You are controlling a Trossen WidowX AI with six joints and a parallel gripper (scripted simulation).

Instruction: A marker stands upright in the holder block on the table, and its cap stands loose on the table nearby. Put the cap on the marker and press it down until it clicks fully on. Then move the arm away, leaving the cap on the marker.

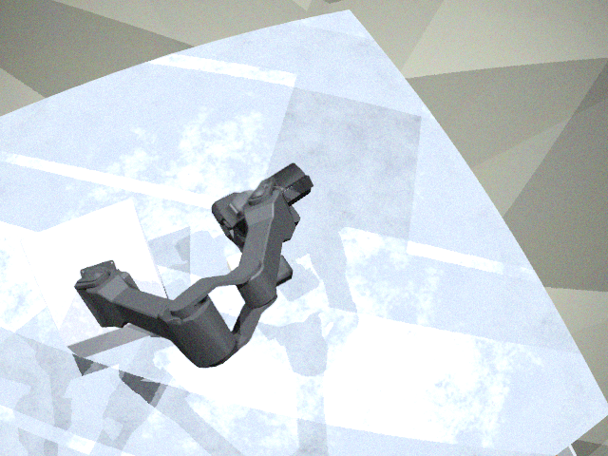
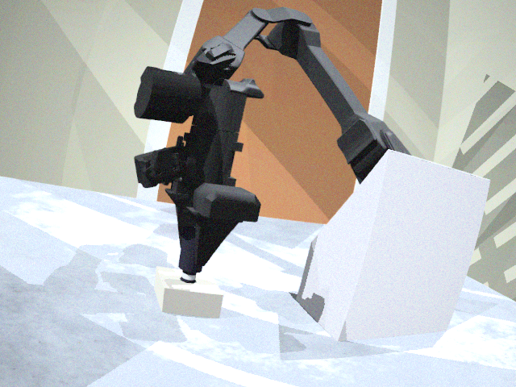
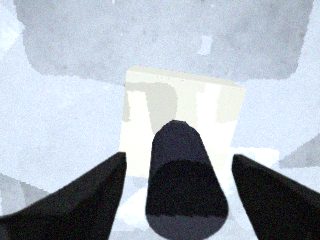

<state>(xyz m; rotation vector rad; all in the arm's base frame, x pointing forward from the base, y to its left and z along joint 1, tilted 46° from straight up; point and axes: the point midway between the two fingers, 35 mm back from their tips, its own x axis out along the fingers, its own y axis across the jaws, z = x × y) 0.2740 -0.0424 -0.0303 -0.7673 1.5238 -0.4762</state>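
Right now my gripper tip is 1 cm below the dark cap. Round my gripper tip: cream holder block: 5 cm below.
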